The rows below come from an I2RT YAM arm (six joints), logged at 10 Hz.
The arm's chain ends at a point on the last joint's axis. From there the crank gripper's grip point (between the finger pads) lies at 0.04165 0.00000 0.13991 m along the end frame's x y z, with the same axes.
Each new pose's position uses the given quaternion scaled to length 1; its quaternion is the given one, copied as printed.
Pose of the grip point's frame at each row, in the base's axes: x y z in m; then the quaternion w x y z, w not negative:
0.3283 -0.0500 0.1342 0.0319 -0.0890 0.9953 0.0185
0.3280 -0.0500 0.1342 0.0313 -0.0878 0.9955 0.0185
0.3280 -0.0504 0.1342 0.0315 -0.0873 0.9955 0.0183
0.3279 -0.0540 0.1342 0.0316 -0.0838 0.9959 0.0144
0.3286 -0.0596 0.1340 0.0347 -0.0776 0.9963 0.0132
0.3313 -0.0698 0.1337 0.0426 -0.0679 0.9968 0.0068
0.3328 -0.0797 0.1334 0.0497 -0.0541 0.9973 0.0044
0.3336 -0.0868 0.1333 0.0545 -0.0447 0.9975 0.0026
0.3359 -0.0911 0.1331 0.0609 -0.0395 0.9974 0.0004
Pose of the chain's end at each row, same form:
0.3608 -0.0486 0.2765 0.0319 -0.0890 0.9953 0.0185
0.3607 -0.0487 0.2765 0.0313 -0.0878 0.9955 0.0185
0.3606 -0.0491 0.2765 0.0315 -0.0873 0.9955 0.0183
0.3604 -0.0518 0.2765 0.0316 -0.0838 0.9959 0.0144
0.3603 -0.0576 0.2765 0.0347 -0.0776 0.9963 0.0132
0.3607 -0.0669 0.2767 0.0426 -0.0679 0.9968 0.0068
0.3602 -0.0772 0.2768 0.0497 -0.0541 0.9973 0.0044
0.3597 -0.0845 0.2769 0.0545 -0.0447 0.9975 0.0026
0.3601 -0.0886 0.2770 0.0609 -0.0395 0.9974 0.0004

